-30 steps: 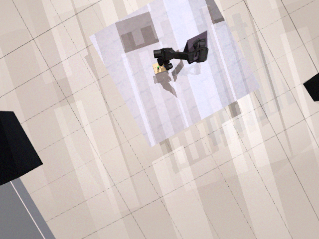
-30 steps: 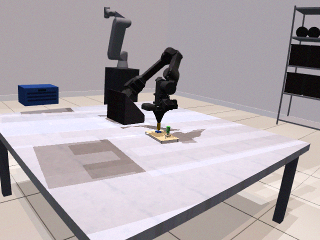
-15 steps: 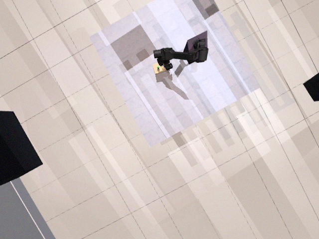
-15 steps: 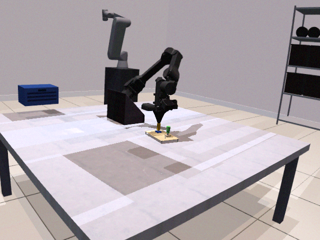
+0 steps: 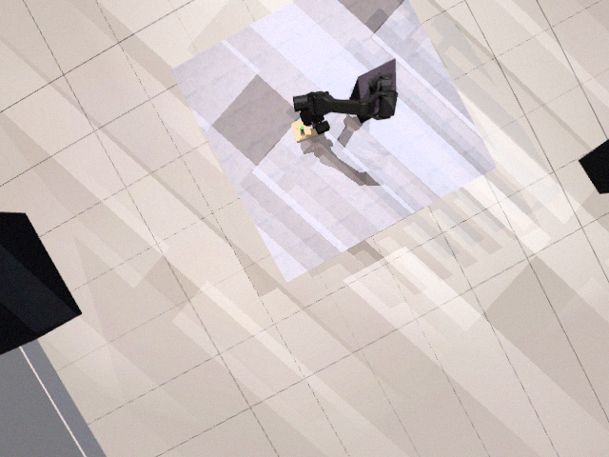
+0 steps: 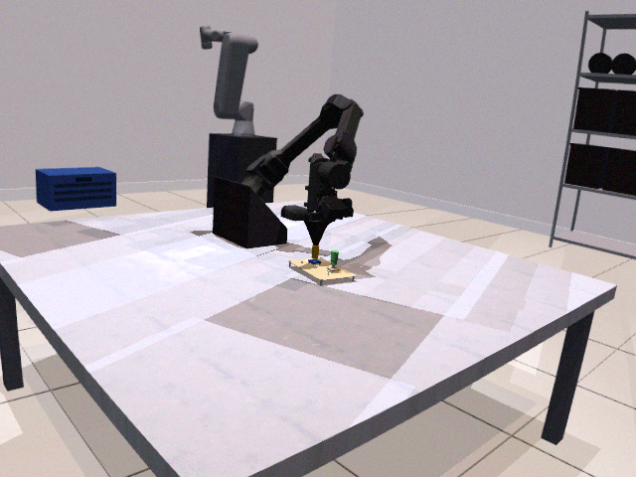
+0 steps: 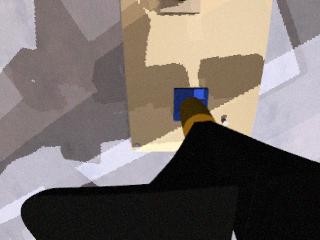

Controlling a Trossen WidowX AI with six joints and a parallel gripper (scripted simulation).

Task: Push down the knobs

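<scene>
The orange-brown knob lies 2 cm below my gripper tip. The rest, counted from my gripper tip: green knob 7 cm ahead, 1 cm to the right, 1 cm below.
</scene>
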